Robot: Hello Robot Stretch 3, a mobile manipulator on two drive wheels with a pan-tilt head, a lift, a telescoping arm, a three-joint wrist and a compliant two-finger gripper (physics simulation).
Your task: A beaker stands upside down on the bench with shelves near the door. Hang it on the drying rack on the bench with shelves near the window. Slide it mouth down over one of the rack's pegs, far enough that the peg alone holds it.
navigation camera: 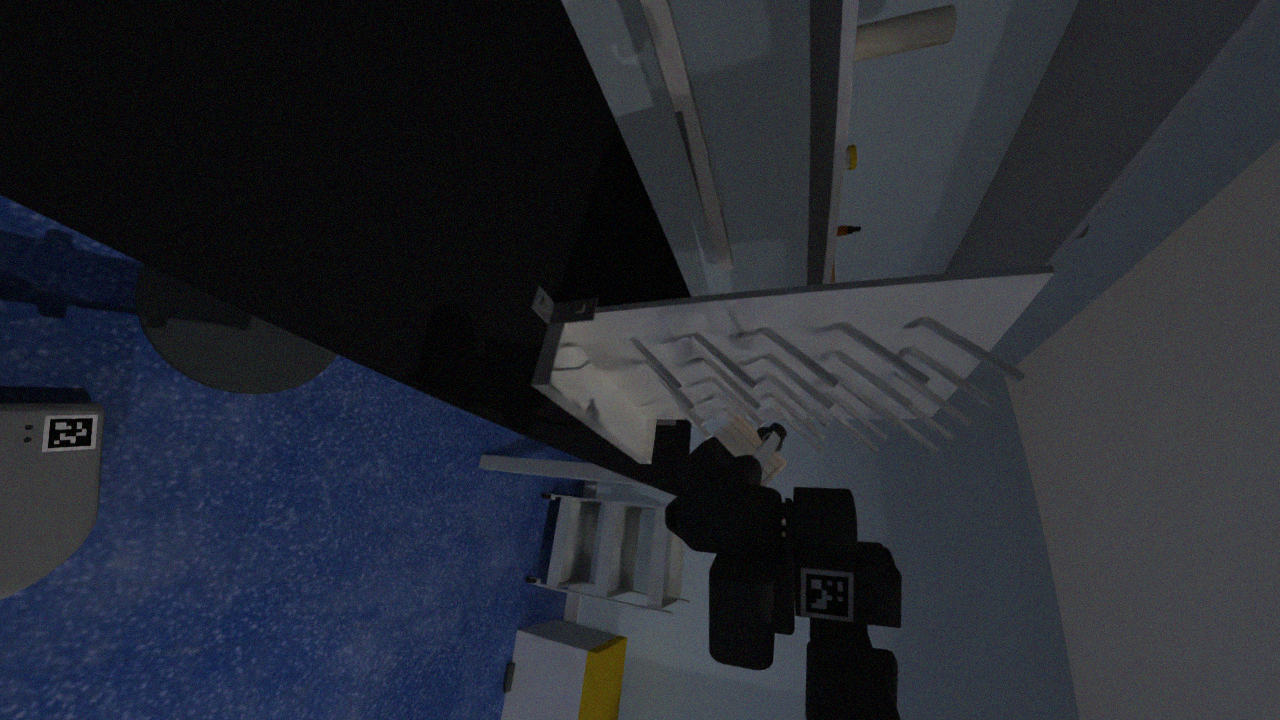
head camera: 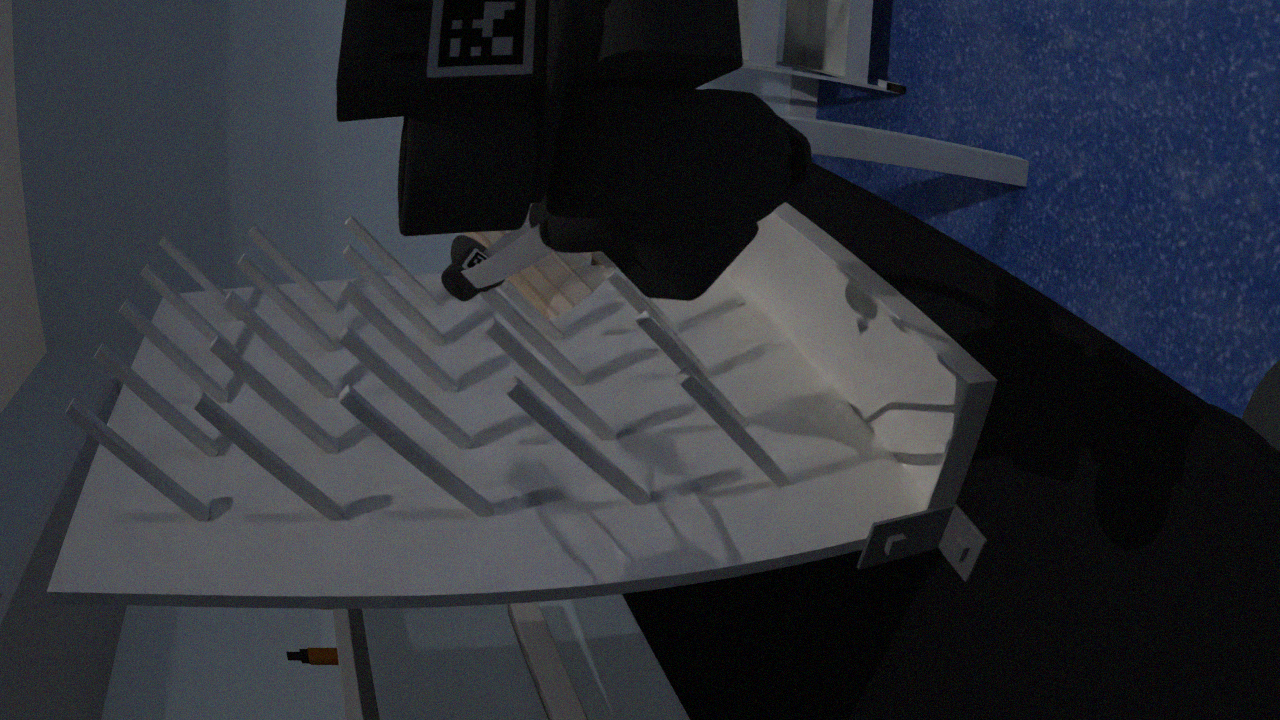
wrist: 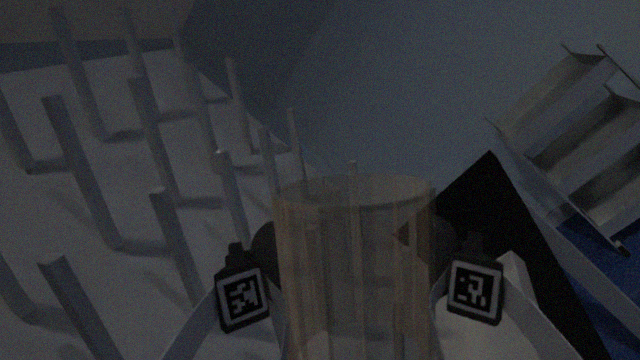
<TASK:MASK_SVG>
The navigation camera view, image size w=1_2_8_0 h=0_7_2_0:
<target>my gripper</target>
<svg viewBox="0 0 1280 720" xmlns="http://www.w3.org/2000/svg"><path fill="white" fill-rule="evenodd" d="M785 502L782 503L782 543L786 543ZM786 430L779 423L773 423L769 428L759 428L757 433L763 443L756 449L753 455L741 455L738 457L734 457L716 437L712 437L701 443L674 470L674 473L688 489L700 483L704 478L720 473L735 477L743 485L760 486L762 469L773 453L781 450L783 439L787 435Z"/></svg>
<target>beaker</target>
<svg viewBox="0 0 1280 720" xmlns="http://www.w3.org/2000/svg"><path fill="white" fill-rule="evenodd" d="M776 451L762 469L760 486L766 487L787 465L787 462ZM709 438L716 437L734 457L753 455L756 449L763 443L757 431L739 413L728 420Z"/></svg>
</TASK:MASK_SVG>
